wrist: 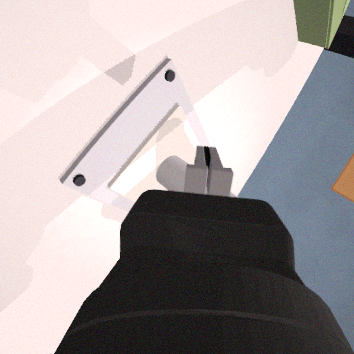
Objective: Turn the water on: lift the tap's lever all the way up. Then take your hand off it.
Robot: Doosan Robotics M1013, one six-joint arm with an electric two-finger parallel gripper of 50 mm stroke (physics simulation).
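Frame: origin at the arm's base, x ahead, y down, z left, level; centimetres.
Where they show: gripper, fingertip midpoint: (204, 158).
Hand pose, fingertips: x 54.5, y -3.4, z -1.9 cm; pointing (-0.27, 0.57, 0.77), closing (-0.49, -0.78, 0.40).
After its pixels a point has its place.
A grey, rounded cylinder (171, 172) @(x 57.5, y 3.0, z 5.4 cm), which looks like part of the tap, shows just left of the fingers; its right end is hidden behind them. I cannot tell from this view whether it is the lever or how far up the lever stands. My gripper (204, 158) @(x 54.5, y -3.4, z -1.9 cm) is shut, with nothing between its fingertips. The fingers overlap the cylinder's right end in the view; whether they touch it I cannot tell. The black gripper body hides what lies below.
A pale four-sided frame (127, 130) @(x 56.2, y 6.0, z -2.0 cm) with dark screws lies around the cylinder on a whitish surface (45, 255) @(x 74.6, y 6.8, z -2.0 cm). A green block (312, 22) @(x 17.9, y 3.1, z 16.4 cm) is at the top right. A blue-grey area (300, 120) runs down the right, with an orange-brown piece (346, 182) at the right edge.
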